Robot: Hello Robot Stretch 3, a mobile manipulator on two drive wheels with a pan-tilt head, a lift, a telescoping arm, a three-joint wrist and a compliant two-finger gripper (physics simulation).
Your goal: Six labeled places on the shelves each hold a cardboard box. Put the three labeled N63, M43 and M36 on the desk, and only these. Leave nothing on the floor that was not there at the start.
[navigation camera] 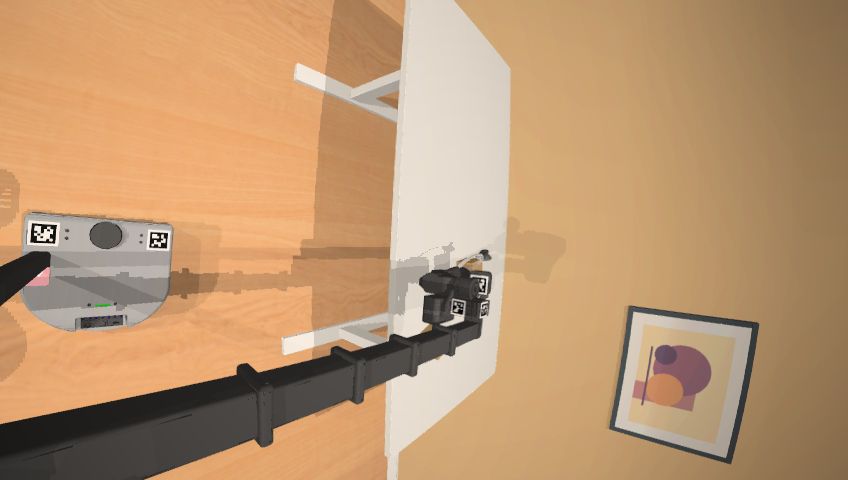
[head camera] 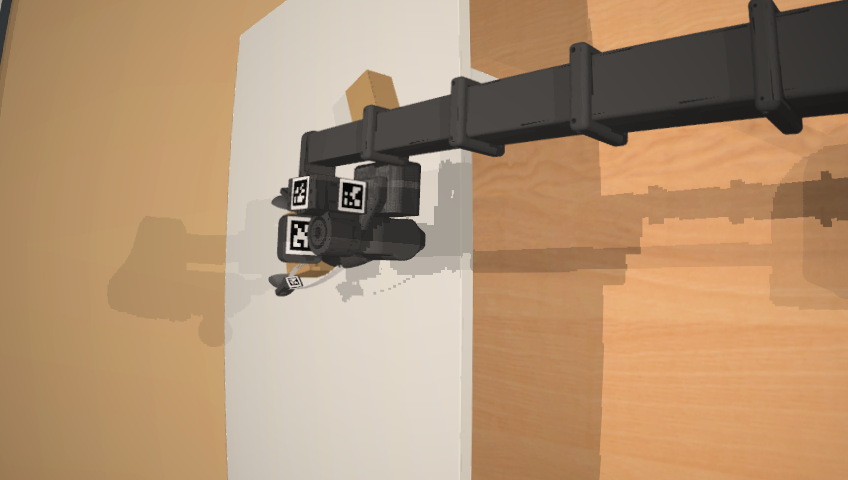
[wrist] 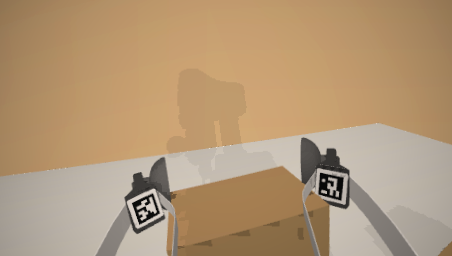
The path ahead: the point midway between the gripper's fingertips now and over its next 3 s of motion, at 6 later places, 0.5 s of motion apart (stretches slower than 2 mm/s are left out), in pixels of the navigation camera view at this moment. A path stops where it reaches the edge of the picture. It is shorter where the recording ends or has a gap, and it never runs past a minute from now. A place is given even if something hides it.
The gripper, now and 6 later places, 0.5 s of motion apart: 485, 276; 477, 274; 461, 272; 455, 272; 456, 272; 456, 272; 456, 272
